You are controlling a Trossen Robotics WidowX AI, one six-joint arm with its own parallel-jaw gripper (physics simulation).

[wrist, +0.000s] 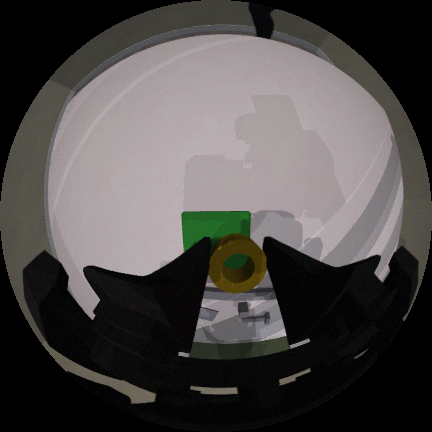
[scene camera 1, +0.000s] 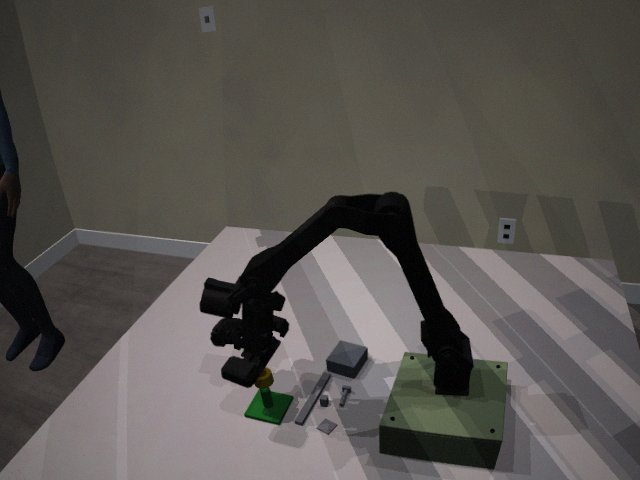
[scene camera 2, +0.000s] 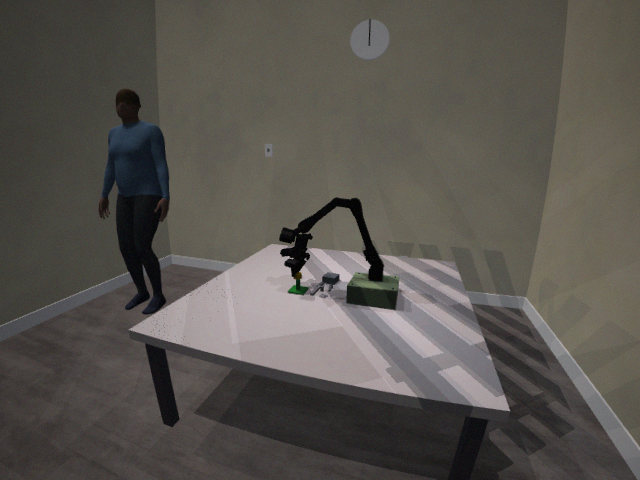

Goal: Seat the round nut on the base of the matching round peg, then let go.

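The round nut (scene camera 1: 264, 378) (scene camera 2: 298, 276) (wrist: 217, 270), a dark yellow ring, is held between the fingertips. My gripper (scene camera 1: 262, 374) (scene camera 2: 296, 273) (wrist: 236, 242) is shut on it. The green round peg (scene camera 1: 266, 397) (scene camera 2: 297, 284) stands upright on a flat square green base (scene camera 1: 279, 410) (scene camera 2: 292, 291) (wrist: 216, 218). In scene camera 1 the nut is at the peg's top end, well above the base. Green shows through the nut's hole in the wrist view. The fingers and nut hide part of the base there, and whether the peg's tip is inside the hole cannot be told.
A long grey bar (scene camera 1: 313, 398), a small grey cube (scene camera 1: 324, 400) (wrist: 243, 307), a bolt (scene camera 1: 344, 395) (wrist: 256, 317) and a thin grey plate (scene camera 1: 326, 426) lie right of the base in scene camera 1. A grey block (scene camera 1: 345, 361) (scene camera 2: 330, 278) lies behind them. The arm stands on a green box (scene camera 1: 439, 439) (scene camera 2: 372, 297).
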